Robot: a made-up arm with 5 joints.
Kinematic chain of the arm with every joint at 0, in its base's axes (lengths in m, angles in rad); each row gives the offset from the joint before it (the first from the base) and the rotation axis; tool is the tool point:
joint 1: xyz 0 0 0.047 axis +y
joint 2: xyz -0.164 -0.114 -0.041 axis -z
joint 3: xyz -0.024 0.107 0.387 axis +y
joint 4: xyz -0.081 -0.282 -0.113 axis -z
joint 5: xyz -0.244 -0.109 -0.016 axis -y
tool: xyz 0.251 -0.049 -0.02
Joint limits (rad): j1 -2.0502..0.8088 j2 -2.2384..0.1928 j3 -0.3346..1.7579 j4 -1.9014..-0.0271 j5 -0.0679..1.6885
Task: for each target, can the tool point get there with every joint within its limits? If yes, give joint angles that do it. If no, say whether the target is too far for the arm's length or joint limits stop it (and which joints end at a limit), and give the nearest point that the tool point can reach.
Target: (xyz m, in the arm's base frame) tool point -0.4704 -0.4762 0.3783
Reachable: yes | joints -0.9477 -0.2386 1.4531 -0.3341 1.4693
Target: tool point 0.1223 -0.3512 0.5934
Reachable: yes | joints -0.1076 -0.9281 1.1096 -0.6266 1.4574
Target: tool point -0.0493 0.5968 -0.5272
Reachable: no: joint limits stop it (at a limit: joint 1, joint 2, joint 4) | nearest point -0.3024 0.2335 -0.1016 | short by 0.614 m
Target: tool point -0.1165 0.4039 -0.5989
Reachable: no: joint limits stop it (at a limit: joint 1, joint 2, joint 4) | nearest point -0.3052 0.1692 -0.1462 | short by 0.544 m
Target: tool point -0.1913 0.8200 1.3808
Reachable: no: too far | nearest point -0.0920 0.2204 0.6881 | short by 0.922 m
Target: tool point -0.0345 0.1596 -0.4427
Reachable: no: joint limits stop it (at a limit: joint 1, joint 2, joint 3, joint 4, joint 5) | nearest point -0.1281 0.0331 -0.1645 | short by 0.320 m
